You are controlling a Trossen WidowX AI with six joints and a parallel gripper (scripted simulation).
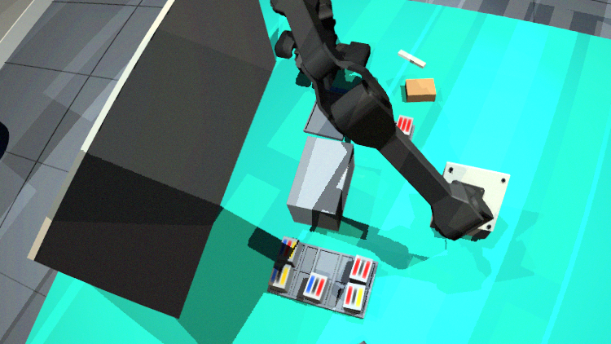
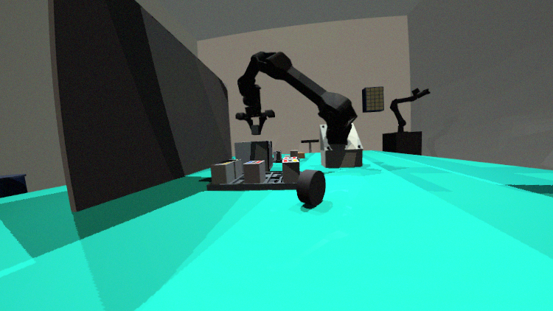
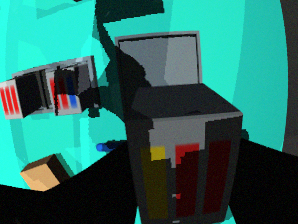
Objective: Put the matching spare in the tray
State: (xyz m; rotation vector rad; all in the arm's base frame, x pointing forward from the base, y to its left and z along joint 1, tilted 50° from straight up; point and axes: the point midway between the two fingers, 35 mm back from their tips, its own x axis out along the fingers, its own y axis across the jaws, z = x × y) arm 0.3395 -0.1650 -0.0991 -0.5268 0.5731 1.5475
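Right now my gripper tip is 140 mm above the dark-rimmed tray. From my gripper tip the other things lie so: grey holder (140 mm below, 140 mm behind, 10 mm to the left); then spare unit (20 mm above); then brown box (200 mm behind, 130 mm below, 120 mm to the right).
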